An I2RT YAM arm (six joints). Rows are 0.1 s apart.
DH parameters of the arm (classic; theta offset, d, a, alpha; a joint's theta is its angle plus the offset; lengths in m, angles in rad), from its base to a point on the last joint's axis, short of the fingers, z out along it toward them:
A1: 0 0.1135 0.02 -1.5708
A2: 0 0 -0.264 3.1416
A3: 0.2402 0 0.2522 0
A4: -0.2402 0 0.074 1.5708
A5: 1.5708 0 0 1.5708
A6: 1.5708 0.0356 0 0
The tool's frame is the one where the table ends.
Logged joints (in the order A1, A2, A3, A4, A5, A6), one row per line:
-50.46 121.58 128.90 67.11 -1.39 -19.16
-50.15 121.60 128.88 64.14 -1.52 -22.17
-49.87 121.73 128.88 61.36 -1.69 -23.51
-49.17 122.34 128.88 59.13 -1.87 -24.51
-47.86 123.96 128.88 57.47 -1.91 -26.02
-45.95 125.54 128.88 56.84 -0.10 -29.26
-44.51 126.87 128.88 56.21 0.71 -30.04
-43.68 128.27 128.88 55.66 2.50 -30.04
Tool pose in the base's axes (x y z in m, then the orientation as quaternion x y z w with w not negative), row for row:
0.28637 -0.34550 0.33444 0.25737 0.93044 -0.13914 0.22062
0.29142 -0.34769 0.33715 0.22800 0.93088 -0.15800 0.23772
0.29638 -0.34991 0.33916 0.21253 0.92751 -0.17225 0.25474
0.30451 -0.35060 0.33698 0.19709 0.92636 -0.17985 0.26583
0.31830 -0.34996 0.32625 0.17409 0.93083 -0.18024 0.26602
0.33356 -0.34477 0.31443 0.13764 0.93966 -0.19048 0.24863
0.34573 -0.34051 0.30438 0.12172 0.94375 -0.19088 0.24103
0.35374 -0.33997 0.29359 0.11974 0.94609 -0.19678 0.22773
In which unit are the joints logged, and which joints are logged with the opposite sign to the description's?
The joints are logged in degrees. Opposite sign: A4.
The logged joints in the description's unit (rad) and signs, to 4 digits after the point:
-0.8807 2.1220 2.2497 -1.1713 -0.0243 -0.3344
-0.8753 2.1223 2.2494 -1.1195 -0.0265 -0.3869
-0.8704 2.1246 2.2494 -1.0709 -0.0295 -0.4103
-0.8582 2.1352 2.2494 -1.0320 -0.0326 -0.4278
-0.8353 2.1635 2.2494 -1.0030 -0.0333 -0.4541
-0.8020 2.1911 2.2494 -0.9920 -0.0017 -0.5107
-0.7768 2.2143 2.2494 -0.9810 0.0124 -0.5243
-0.7624 2.2387 2.2494 -0.9715 0.0436 -0.5243

